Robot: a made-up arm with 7 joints. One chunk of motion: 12 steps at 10 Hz.
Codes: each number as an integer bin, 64 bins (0 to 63) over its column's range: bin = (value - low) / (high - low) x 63, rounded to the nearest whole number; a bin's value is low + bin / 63 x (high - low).
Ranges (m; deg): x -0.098..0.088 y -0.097..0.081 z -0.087..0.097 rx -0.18..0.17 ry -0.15..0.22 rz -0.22..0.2
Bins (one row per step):
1: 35 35 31 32 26 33
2: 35 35 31 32 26 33
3: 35 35 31 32 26 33
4: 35 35 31 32 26 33
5: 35 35 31 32 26 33
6: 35 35 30 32 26 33
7: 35 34 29 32 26 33
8: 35 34 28 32 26 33
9: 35 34 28 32 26 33
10: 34 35 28 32 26 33
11: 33 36 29 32 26 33
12: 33 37 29 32 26 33
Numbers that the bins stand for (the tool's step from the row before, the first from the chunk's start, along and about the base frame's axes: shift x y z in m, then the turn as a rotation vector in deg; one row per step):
1: 0.00533 0.00189 0.00354 -0.002 0.003 0.000
2: 0.00533 0.00189 0.00354 -0.002 0.003 0.000
3: 0.00533 0.00189 0.00354 -0.002 0.003 0.000
4: 0.00533 0.00189 0.00354 -0.002 0.003 0.000
5: 0.00533 0.00189 0.00354 -0.002 0.003 0.000
6: 0.00533 0.00189 0.00062 -0.002 0.003 0.000
7: 0.00533 -0.00094 -0.00230 -0.002 0.003 0.000
8: 0.00533 -0.00094 -0.00522 -0.002 0.003 0.000
9: 0.00533 -0.00094 -0.00522 -0.002 0.003 0.000
10: 0.00238 0.00189 -0.00522 -0.002 0.003 0.000
11: -0.00057 0.00471 -0.00230 -0.002 0.003 0.000
12: -0.00057 0.00754 -0.00230 -0.002 0.003 0.000

